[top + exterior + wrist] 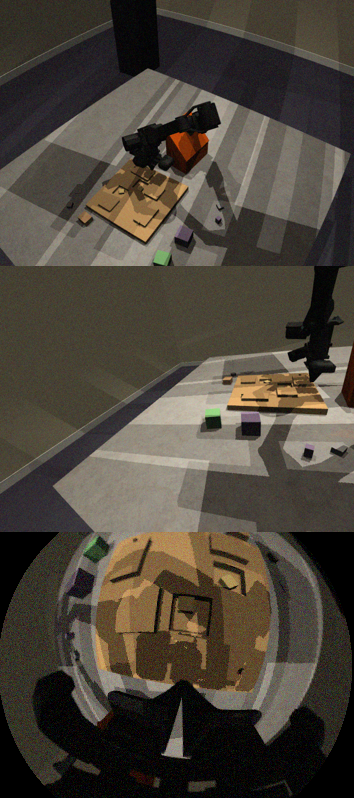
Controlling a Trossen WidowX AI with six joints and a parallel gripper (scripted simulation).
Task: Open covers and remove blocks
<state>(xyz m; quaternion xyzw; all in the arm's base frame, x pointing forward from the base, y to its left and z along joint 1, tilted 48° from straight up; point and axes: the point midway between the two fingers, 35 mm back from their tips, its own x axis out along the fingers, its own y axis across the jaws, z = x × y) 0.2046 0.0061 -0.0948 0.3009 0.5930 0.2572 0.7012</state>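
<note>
Right now my gripper tip is 13 cm short of the tan puzzle board, 3 cm to the right of it and 1 cm above it. From my gripper tip the other things lie so: small purple block: 6 cm ahead, 35 cm to the left, 2 cm below; brown cube: 33 cm ahead, 8 cm to the right, 2 cm below; purple cube: 19 cm ahead, 28 cm to the left, 1 cm below.
</note>
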